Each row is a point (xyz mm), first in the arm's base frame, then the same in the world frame.
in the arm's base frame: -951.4 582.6 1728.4
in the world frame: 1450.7 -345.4 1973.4
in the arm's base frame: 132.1 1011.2 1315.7
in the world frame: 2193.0 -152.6 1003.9
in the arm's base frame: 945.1 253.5 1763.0
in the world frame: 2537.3 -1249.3 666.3
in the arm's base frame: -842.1 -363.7 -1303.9
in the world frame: -542.3 269.2 -425.0
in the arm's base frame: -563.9 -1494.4 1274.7
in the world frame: 326.1 -1961.6 1083.0
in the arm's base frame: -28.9 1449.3 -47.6
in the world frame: 1636.3 900.4 192.9
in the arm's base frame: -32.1 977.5 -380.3
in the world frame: 1203.9 671.0 -113.2
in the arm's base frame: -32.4 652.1 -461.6
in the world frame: 982.3 442.4 -218.7
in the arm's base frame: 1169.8 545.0 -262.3
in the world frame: 1817.5 -130.7 -904.7
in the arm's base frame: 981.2 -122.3 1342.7
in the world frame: 2139.5 -1371.5 284.3
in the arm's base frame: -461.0 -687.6 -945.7
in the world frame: -288.1 -289.0 -471.6
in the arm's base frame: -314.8 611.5 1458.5
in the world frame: 1749.5 -402.1 1351.7
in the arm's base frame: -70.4 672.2 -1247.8
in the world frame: 568.7 841.1 -757.2
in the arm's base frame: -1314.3 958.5 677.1
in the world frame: 885.0 575.6 1515.2
